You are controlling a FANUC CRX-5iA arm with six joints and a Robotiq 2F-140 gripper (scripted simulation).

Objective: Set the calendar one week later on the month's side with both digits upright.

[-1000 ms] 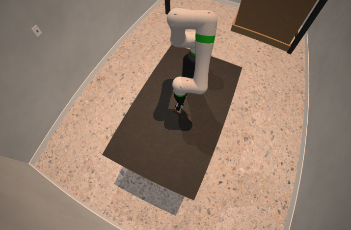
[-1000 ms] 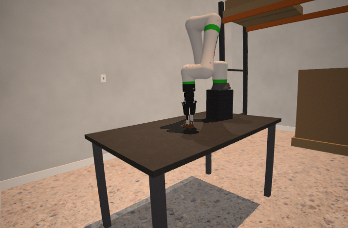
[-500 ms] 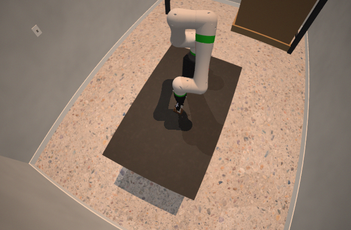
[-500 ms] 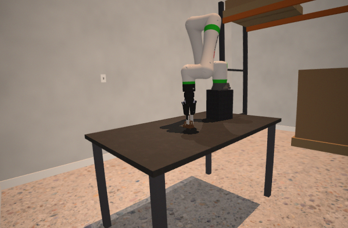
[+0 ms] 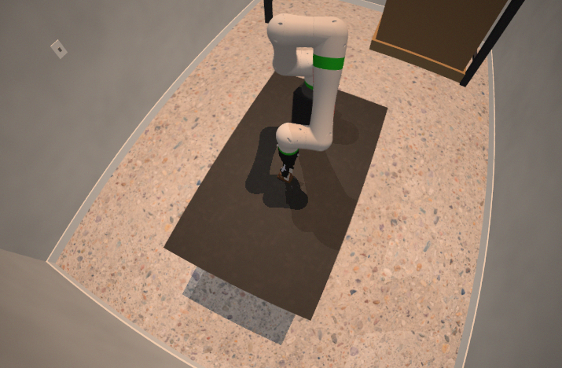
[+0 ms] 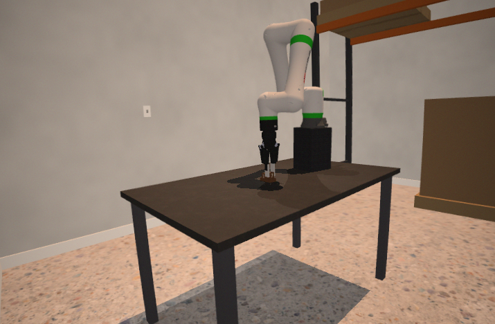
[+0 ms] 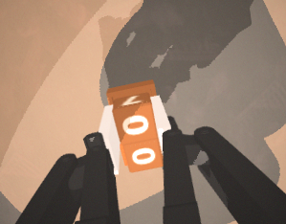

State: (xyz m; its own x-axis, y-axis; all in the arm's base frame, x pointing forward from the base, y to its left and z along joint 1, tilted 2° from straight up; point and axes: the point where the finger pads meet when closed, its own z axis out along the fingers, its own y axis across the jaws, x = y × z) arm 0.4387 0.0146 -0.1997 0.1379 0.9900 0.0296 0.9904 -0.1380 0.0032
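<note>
My gripper is now 2 cm to the left of the brown tray and 5 cm above it.
</note>
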